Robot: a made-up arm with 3 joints. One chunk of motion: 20 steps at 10 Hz.
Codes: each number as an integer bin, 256 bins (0 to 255) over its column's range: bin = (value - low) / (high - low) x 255, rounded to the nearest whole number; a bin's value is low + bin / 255 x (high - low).
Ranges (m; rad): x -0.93..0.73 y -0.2..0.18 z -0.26..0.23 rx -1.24..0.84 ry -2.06..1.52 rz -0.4..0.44
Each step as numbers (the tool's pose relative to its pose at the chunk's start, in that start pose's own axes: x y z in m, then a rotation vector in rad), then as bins.
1 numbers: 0.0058 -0.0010 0.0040 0.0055 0.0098 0.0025
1 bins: 144 134 137 153 147 122
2 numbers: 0.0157 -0.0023 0.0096 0.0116 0.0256 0.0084
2 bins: 145 133 140 153 149 124
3 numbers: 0.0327 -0.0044 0.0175 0.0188 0.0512 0.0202
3 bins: 148 131 144 154 150 128
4 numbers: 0.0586 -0.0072 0.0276 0.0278 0.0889 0.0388
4 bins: 152 129 150 155 153 133
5 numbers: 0.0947 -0.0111 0.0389 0.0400 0.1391 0.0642
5 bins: 157 127 156 157 157 141
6 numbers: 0.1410 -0.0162 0.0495 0.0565 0.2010 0.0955
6 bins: 165 123 161 159 161 150
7 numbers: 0.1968 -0.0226 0.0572 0.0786 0.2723 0.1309
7 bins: 173 119 165 162 166 161
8 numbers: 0.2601 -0.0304 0.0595 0.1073 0.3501 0.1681
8 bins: 183 114 166 165 172 172
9 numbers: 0.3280 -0.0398 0.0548 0.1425 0.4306 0.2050
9 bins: 193 108 164 169 177 184
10 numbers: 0.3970 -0.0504 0.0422 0.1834 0.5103 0.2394
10 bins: 204 100 157 175 183 194
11 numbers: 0.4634 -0.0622 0.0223 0.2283 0.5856 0.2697
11 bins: 214 92 147 180 188 203
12 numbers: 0.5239 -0.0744 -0.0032 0.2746 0.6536 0.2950
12 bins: 223 84 134 186 193 211
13 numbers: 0.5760 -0.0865 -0.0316 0.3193 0.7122 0.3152
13 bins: 231 76 119 191 197 217
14 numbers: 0.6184 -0.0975 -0.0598 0.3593 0.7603 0.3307
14 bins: 238 69 104 196 201 222
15 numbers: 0.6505 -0.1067 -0.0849 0.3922 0.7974 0.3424
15 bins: 243 63 91 200 204 225
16 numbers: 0.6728 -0.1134 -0.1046 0.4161 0.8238 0.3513
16 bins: 246 58 81 203 205 228
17 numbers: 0.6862 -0.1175 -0.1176 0.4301 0.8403 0.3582
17 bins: 248 55 74 205 207 230
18 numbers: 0.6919 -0.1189 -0.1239 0.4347 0.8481 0.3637
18 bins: 249 54 71 205 207 232
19 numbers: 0.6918 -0.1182 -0.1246 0.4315 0.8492 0.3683
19 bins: 249 55 70 205 207 233
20 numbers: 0.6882 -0.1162 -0.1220 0.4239 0.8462 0.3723
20 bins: 249 56 72 204 207 234
